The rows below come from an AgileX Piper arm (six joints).
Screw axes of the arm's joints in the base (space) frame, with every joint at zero. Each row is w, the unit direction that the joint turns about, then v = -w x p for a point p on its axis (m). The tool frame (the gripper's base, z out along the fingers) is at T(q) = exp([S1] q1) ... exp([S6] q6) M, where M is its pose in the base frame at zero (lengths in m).
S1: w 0 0 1 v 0 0 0
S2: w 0 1 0 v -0.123 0 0
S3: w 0 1 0 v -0.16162 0 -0.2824
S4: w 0.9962 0 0.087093 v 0 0.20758 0
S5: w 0 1 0 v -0.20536 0 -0.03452
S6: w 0.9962 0 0.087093 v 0 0.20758 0
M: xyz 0.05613 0 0.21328 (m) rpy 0 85.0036 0 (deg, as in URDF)
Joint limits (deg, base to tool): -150..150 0..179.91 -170..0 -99.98..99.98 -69.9..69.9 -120..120
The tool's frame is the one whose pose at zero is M.
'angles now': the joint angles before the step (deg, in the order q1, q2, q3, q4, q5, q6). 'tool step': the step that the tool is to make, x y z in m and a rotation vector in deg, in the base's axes. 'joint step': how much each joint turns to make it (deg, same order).
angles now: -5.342 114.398 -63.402 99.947 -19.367 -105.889
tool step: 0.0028 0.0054 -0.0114 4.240 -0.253 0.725
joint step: 0.001 1.575 -0.049 0.028 3.775 2.466
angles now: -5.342 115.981 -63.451 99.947 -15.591 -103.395
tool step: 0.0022 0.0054 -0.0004 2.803 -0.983 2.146
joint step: 0.007 0.012 -0.009 -0.012 3.641 0.392
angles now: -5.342 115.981 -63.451 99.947 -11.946 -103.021
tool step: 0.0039 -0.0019 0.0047 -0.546 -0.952 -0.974
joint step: -0.001 0.005 -1.092 0.013 -0.997 0.398
